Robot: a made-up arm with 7 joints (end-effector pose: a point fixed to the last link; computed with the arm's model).
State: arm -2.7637 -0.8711 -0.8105 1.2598 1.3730 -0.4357 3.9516
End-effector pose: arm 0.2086 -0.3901 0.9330 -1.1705 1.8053 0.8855
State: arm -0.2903 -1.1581 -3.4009 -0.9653 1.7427 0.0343 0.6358
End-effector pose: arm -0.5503 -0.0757 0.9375 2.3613 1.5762 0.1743
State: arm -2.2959 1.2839 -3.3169 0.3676 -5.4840 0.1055 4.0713
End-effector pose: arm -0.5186 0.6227 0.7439 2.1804 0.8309 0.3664
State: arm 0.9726 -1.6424 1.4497 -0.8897 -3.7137 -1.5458 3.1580
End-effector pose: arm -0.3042 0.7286 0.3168 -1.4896 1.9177 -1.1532
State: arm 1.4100 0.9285 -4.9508 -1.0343 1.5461 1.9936 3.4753
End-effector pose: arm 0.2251 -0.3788 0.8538 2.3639 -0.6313 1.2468
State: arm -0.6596 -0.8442 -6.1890 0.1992 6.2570 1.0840 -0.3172
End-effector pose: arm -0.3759 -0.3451 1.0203 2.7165 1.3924 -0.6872
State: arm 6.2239 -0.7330 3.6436 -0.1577 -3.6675 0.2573 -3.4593
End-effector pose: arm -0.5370 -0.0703 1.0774 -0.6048 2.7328 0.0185
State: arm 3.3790 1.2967 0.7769 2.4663 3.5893 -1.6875 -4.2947
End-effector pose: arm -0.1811 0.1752 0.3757 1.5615 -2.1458 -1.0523
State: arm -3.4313 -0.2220 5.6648 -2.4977 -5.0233 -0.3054 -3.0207
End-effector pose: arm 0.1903 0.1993 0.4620 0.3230 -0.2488 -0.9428
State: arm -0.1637 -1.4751 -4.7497 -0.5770 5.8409 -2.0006 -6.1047
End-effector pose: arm -0.6885 0.0860 0.3381 -0.8124 -1.1519 2.2999
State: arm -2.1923 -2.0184 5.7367 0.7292 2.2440 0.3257 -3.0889
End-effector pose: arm 0.4293 -0.7380 0.1970 0.3053 -1.9913 -1.6126
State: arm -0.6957 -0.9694 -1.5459 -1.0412 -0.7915 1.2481 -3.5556
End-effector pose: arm -0.3336 -0.6237 0.6996 -1.5819 0.1611 -1.3788
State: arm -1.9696 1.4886 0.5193 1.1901 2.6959 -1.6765 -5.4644
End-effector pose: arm -0.0849 0.5458 0.0993 -0.7088 1.0653 1.9281
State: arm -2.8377 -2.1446 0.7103 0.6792 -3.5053 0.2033 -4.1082
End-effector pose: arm 0.8206 -0.0583 0.0264 0.5464 -1.2587 -0.5647
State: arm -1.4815 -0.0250 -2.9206 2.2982 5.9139 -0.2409 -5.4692
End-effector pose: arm -0.1032 -0.3111 0.5841 -0.3712 1.1070 1.4986
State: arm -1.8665 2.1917 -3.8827 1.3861 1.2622 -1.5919 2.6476
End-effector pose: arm 0.1060 0.6251 0.1074 1.0186 -0.1351 -2.6191
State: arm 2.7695 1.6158 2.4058 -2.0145 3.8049 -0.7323 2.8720
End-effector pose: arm -0.2588 -0.3999 0.0842 -0.0957 -1.5060 -2.2021
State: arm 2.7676 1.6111 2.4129 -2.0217 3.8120 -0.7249 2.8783
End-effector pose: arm -0.2564 -0.3975 0.0846 -0.0885 -1.4898 -2.1874
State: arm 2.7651 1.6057 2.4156 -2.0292 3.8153 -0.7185 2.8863
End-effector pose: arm -0.2538 -0.3962 0.0864 -0.0827 -1.4779 -2.1724
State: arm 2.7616 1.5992 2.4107 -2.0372 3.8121 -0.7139 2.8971
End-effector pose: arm -0.2508 -0.3968 0.0906 -0.0793 -1.4733 -2.1572
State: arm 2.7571 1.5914 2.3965 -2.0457 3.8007 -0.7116 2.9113
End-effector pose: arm -0.2473 -0.3997 0.0978 -0.0789 -1.4775 -2.1420
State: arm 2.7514 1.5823 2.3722 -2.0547 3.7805 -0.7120 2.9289
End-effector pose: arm -0.2433 -0.4050 0.1082 -0.0812 -1.4914 -2.1269
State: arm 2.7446 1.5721 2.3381 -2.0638 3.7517 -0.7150 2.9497
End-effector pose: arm -0.2386 -0.4123 0.1216 -0.0861 -1.5144 -2.1120
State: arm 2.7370 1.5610 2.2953 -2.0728 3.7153 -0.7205 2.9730
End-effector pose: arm -0.2334 -0.4211 0.1379 -0.0925 -1.5453 -2.0975
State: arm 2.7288 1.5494 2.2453 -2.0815 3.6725 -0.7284 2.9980
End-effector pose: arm -0.2278 -0.4307 0.1566 -0.0993 -1.5827 -2.0839
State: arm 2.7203 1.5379 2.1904 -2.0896 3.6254 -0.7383 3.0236
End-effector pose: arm -0.2220 -0.4404 0.1768 -0.1053 -1.6244 -2.0717
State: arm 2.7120 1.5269 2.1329 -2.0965 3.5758 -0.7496 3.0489
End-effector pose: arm -0.2162 -0.4496 0.1977 -0.1101 -1.6683 -2.0614
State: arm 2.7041 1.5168 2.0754 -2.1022 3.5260 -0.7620 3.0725
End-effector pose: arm -0.2109 -0.4578 0.2185 -0.1129 -1.7124 -2.0536
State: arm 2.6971 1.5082 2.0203 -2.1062 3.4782 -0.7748 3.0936
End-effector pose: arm -0.2062 -0.4649 0.2381 -0.1138 -1.7550 -2.0488
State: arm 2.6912 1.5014 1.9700 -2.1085 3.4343 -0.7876 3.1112
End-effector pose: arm -0.2026 -0.4708 0.2556 -0.1131 -1.7945 -2.0475
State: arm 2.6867 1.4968 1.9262 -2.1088 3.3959 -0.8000 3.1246
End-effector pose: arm -0.2002 -0.4755 0.2704 -0.1115 -1.8303 -2.0501
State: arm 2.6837 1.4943 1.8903 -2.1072 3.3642 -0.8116 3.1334
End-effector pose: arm -0.1992 -0.4793 0.2820 -0.1099 -1.8616 -2.0565
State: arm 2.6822 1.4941 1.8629 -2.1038 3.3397 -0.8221 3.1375
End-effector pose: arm -0.1995 -0.4823 0.2903 -0.1086 -1.8882 -2.0667
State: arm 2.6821 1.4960 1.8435 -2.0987 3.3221 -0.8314 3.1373
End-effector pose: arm -0.2012 -0.4849 0.2954 -0.1083 -1.9107 -2.0802
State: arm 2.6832 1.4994 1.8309 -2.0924 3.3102 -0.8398 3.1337
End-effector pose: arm -0.2039 -0.4870 0.2978 -0.1093 -1.9296 -2.0961
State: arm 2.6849 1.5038 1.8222 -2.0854 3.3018 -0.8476 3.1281
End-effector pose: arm -0.2072 -0.4889 0.2987 -0.1110 -1.9466 -2.1132
